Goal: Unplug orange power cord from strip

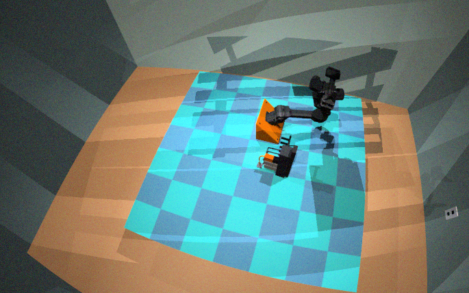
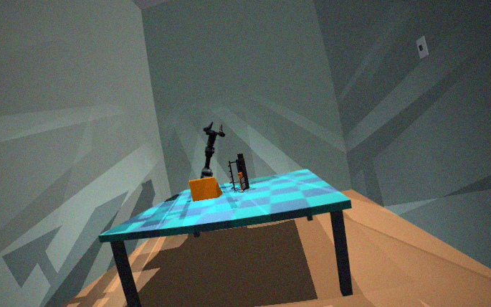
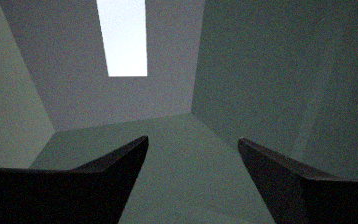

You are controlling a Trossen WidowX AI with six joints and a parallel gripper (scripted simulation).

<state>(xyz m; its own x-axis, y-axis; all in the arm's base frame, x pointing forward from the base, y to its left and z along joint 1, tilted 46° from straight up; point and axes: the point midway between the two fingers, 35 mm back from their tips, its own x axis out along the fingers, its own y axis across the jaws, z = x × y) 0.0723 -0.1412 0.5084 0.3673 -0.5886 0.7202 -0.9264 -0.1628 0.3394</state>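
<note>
The orange plug lies 13 cm ahead of my gripper tip, 22 cm to the right of it and 44 cm below it.
</note>
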